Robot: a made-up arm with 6 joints.
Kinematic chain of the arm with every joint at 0, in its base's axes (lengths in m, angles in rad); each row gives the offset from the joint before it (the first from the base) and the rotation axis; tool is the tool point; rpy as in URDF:
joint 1: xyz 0 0 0.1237 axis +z
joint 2: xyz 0 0 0 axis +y
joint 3: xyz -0.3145 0 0.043 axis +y
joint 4: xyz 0.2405 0 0.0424 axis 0.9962 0 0.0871
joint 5: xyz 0 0 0 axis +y
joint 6: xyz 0.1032 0 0.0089 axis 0.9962 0 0.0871
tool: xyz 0 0 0 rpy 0 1.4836 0
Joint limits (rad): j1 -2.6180..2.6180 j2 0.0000..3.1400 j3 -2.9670..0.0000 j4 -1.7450..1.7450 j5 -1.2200..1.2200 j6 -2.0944..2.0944
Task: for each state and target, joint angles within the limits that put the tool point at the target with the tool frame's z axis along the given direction. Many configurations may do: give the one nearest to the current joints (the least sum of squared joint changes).
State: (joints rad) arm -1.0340 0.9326 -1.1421 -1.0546 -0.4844 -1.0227
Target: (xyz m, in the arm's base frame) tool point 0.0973 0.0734 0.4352 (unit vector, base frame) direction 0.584 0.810 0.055
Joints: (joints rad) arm -0.2766 0.7575 -0.8247 -1.5687 -1.2186 -1.0227
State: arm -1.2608 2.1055 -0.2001 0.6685 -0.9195 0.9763
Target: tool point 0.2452 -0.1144 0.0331 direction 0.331 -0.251 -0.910
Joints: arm -0.3970 2.1179 -0.4895 0.2691 -0.3997 0.9763
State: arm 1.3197 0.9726 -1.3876 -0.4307 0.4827 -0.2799
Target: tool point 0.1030 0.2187 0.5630 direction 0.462 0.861 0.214
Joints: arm 1.1687 1.1881 -1.4783 -0.5046 0.1833 -0.2799
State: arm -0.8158 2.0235 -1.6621 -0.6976 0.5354 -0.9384
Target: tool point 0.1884 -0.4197 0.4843 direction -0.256 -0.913 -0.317
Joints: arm -0.9866 2.0701 -2.4962 -0.8900 1.1757 -0.9384
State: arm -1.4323 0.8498 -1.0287 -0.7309 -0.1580 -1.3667
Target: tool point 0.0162 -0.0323 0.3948 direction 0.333 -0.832 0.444
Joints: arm -1.2440 0.3172 -0.5038 -0.2549 -0.1928 -1.3667
